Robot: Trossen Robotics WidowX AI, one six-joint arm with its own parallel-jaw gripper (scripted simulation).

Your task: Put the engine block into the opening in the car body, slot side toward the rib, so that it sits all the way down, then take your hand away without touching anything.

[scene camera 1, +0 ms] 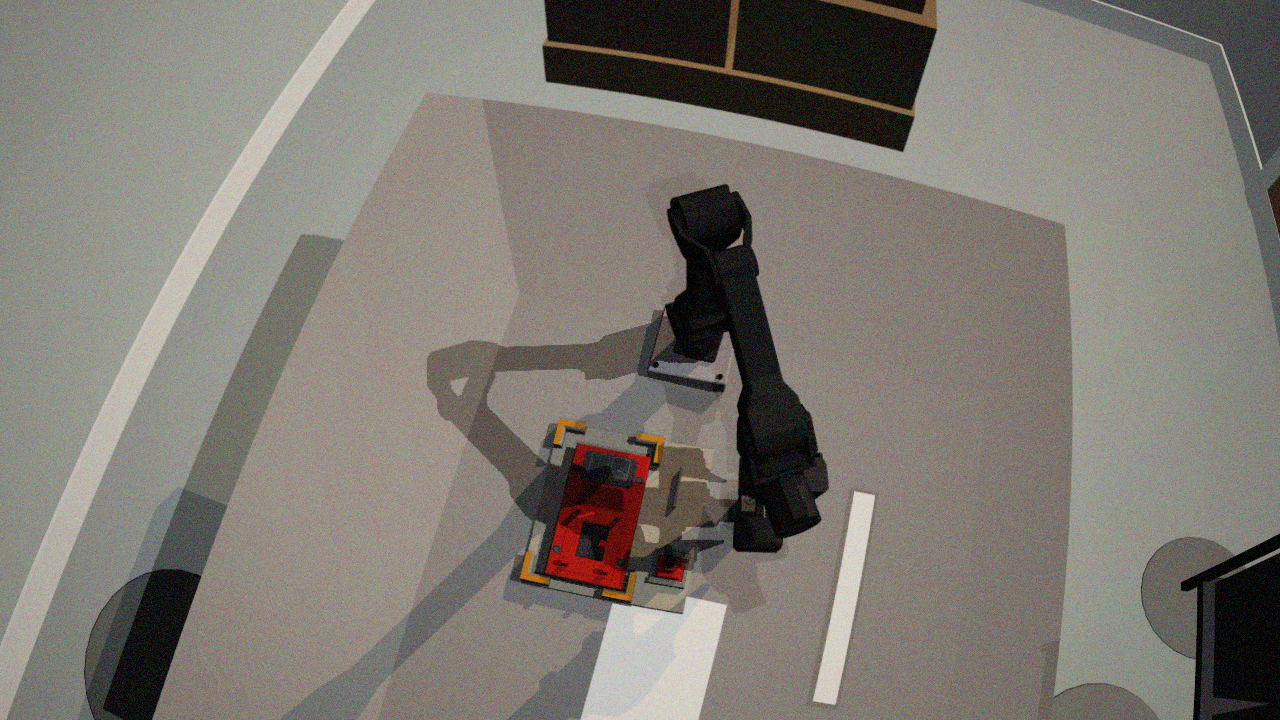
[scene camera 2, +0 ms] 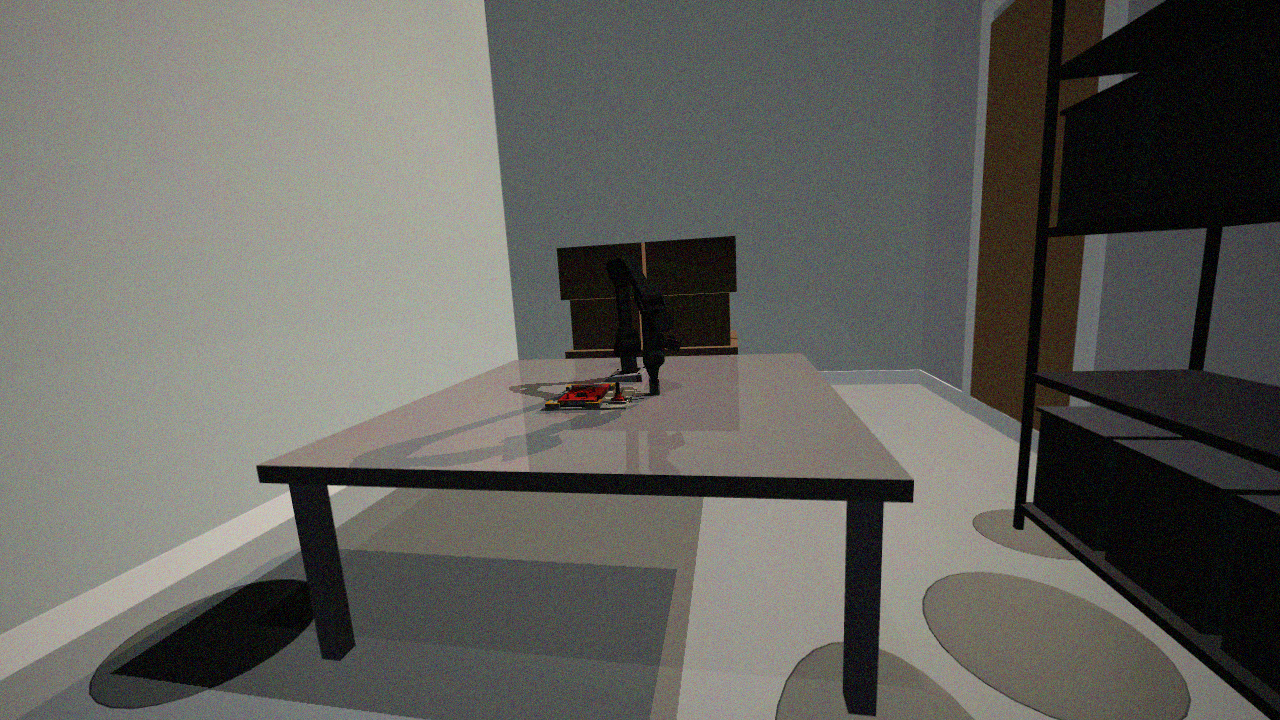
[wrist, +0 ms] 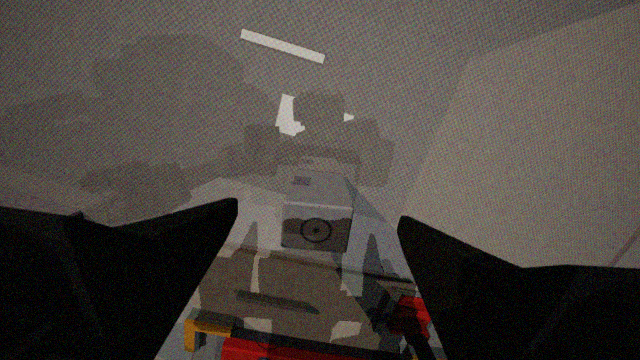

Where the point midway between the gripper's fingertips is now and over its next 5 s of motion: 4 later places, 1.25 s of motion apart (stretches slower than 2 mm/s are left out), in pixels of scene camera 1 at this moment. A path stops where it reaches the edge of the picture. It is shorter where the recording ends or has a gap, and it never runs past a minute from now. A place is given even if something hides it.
My gripper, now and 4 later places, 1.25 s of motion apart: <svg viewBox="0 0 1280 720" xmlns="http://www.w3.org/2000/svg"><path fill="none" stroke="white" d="M751 503L750 505L757 480L756 482L756 484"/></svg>
